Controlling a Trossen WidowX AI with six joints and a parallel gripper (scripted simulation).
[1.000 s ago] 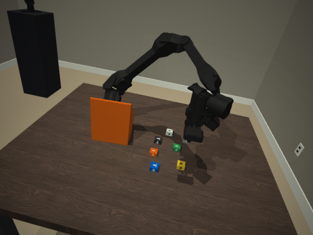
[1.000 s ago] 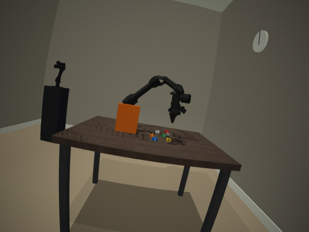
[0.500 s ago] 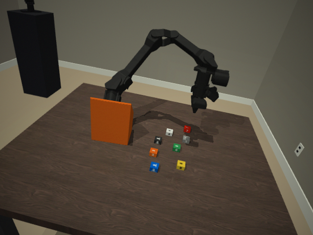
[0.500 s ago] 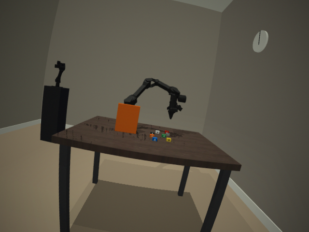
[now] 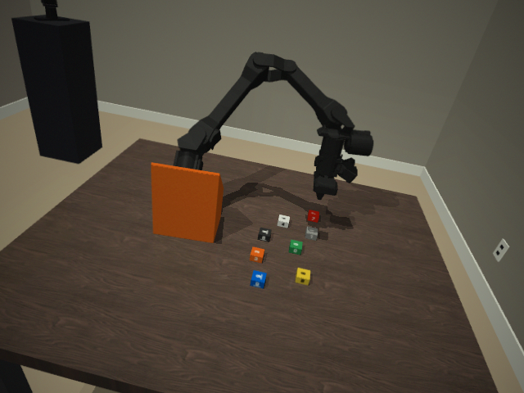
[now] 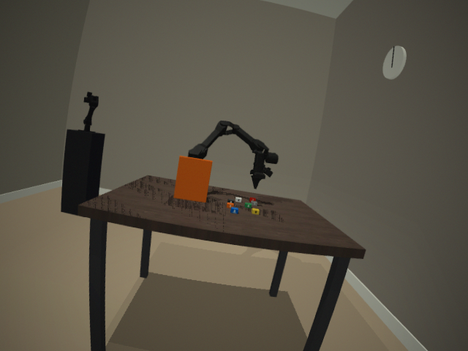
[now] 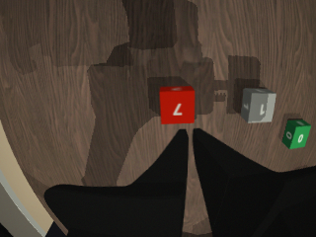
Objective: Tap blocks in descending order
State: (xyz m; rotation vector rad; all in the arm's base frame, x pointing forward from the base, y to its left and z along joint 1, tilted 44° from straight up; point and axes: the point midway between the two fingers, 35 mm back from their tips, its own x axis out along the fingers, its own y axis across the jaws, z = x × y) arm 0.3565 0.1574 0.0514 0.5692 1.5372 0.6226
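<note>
My gripper tip is now 7 cm above the red block. Round my gripper tip: green block: 5 cm behind, 16 cm to the right, 7 cm below; white block: 9 cm behind, 6 cm to the right, 7 cm below; grey block: 9 cm to the right, 7 cm below.
</note>
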